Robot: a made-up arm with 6 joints. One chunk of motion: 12 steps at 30 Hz.
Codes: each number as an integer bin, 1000 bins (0 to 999) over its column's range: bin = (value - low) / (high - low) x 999, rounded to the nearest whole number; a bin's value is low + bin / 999 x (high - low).
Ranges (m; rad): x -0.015..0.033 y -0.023..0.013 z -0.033..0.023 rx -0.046..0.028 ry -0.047..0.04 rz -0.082..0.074
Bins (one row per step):
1: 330 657 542 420 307 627
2: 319 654 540 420 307 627
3: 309 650 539 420 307 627
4: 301 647 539 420 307 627
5: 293 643 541 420 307 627
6: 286 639 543 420 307 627
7: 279 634 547 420 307 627
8: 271 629 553 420 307 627
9: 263 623 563 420 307 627
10: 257 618 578 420 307 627
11: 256 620 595 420 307 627
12: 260 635 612 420 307 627
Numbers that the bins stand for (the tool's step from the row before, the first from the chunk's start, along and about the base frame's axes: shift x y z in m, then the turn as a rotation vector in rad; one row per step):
1: 0.00086 0.00068 -0.00262 -0.01489 -0.02026 0.01591
2: 0.00033 0.00057 -0.00273 -0.01489 -0.02026 0.01591
3: -0.00015 0.00042 -0.00279 -0.01489 -0.02026 0.01591
4: -0.00054 0.00032 -0.00279 -0.01489 -0.02026 0.01591
5: -0.00092 0.00017 -0.00267 -0.01489 -0.02026 0.01591
6: -0.00126 0.00003 -0.00256 -0.01489 -0.02026 0.01591
7: -0.00159 -0.00015 -0.00234 -0.01489 -0.02026 0.01591
8: -0.00198 -0.00033 -0.00200 -0.01489 -0.02026 0.01591
9: -0.00236 -0.00055 -0.00144 -0.01489 -0.02026 0.01591
10: -0.00265 -0.00073 -0.00060 -0.01489 -0.02026 0.01591
11: -0.00270 -0.00066 0.00035 -0.01489 -0.02026 0.01591
12: -0.00251 -0.00012 0.00131 -0.01489 -0.02026 0.01591

